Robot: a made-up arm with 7 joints. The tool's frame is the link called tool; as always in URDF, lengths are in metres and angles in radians.
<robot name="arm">
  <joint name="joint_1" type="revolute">
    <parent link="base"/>
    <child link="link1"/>
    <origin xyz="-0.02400 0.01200 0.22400" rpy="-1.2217 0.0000 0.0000"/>
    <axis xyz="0 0 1"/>
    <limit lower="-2.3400" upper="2.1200" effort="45" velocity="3"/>
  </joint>
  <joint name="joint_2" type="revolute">
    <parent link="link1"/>
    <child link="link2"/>
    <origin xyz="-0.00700 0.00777 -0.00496" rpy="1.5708 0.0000 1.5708"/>
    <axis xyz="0 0 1"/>
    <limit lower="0.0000" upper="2.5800" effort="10" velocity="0.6"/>
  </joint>
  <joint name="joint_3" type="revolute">
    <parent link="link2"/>
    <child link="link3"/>
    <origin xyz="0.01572 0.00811 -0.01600" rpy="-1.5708 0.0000 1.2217"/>
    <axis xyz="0 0 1"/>
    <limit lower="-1.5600" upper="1.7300" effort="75" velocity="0.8"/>
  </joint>
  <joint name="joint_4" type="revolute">
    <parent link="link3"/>
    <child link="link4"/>
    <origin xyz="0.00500 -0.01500 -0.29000" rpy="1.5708 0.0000 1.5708"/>
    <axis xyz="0 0 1"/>
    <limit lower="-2.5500" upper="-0.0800" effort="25" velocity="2.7"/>
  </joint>
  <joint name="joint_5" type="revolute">
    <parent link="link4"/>
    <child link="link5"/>
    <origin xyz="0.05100 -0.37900 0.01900" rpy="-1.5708 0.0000 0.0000"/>
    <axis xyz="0 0 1"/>
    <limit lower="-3.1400" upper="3.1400" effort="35" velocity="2.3"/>
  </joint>
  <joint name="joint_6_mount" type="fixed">
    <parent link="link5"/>
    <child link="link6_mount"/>
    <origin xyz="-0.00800 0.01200 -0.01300" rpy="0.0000 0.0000 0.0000"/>
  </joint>
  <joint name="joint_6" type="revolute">
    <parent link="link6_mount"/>
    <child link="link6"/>
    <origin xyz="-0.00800 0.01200 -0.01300" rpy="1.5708 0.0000 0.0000"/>
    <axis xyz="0 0 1"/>
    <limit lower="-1.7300" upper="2.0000" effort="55" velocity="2.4"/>
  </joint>
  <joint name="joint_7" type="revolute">
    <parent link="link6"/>
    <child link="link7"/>
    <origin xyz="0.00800 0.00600 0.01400" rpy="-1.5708 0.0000 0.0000"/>
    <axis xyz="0 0 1"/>
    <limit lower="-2.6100" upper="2.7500" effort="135" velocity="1.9"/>
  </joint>
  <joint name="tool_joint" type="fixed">
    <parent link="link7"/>
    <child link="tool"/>
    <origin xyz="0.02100 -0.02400 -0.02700" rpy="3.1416 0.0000 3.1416"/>
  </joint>
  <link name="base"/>
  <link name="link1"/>
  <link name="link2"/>
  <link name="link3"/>
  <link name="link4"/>
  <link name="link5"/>
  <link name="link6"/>
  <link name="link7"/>
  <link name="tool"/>
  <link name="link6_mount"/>
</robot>
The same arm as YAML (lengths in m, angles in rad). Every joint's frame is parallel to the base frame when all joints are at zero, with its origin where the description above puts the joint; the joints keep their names.
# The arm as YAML. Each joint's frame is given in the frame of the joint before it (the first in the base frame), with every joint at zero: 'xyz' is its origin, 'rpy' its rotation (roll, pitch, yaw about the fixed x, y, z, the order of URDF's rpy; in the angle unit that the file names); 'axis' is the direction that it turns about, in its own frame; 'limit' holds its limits. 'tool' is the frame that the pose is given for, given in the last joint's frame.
units:
  length: m
  angle: rad
joints:
  - name: joint_1
    type: revolute
    origin:
      xyz: [-0.024, 0.012, 0.224]
      rpy: [0.0, 0.0, 0.0]
    axis: [0.0, 0.9397, 0.342]
    limit:
      lower: -2.34
      upper: 2.12
  - name: joint_2
    type: revolute
    origin:
      xyz: [-0.007, -0.002, -0.009]
      rpy: [0.0, 0.0, 0.0]
    axis: [1.0, 0.0, 0.0]
    limit:
      lower: 0.0
      upper: 2.58
  - name: joint_3
    type: revolute
    origin:
      xyz: [-0.016, 0.013, -0.012]
      rpy: [0.0, 0.0, 0.0]
    axis: [0.0, 0.0, 1.0]
    limit:
      lower: -1.56
      upper: 1.73
  - name: joint_4
    type: revolute
    origin:
      xyz: [0.015, 0.005, -0.29]
      rpy: [0.0, 0.0, 0.0]
    axis: [0.0, 1.0, 0.0]
    limit:
      lower: -2.55
      upper: -0.08
  - name: joint_5
    type: revolute
    origin:
      xyz: [-0.051, 0.019, -0.379]
      rpy: [0.0, 0.0, 0.0]
    axis: [0.0, 0.0, 1.0]
    limit:
      lower: -3.14
      upper: 3.14
  - name: joint_6
    type: revolute
    origin:
      xyz: [0.016, -0.024, -0.026]
      rpy: [0.0, 0.0, 0.0]
    axis: [0.0, 1.0, 0.0]
    limit:
      lower: -1.73
      upper: 2.0
  - name: joint_7
    type: revolute
    origin:
      xyz: [-0.008, 0.014, 0.006]
      rpy: [0.0, 0.0, 0.0]
    axis: [0.0, 0.0, 1.0]
    limit:
      lower: -2.61
      upper: 2.75
tool:
  origin:
    xyz: [-0.021, 0.024, -0.027]
    rpy: [-3.1416, 0.0, 0.0]

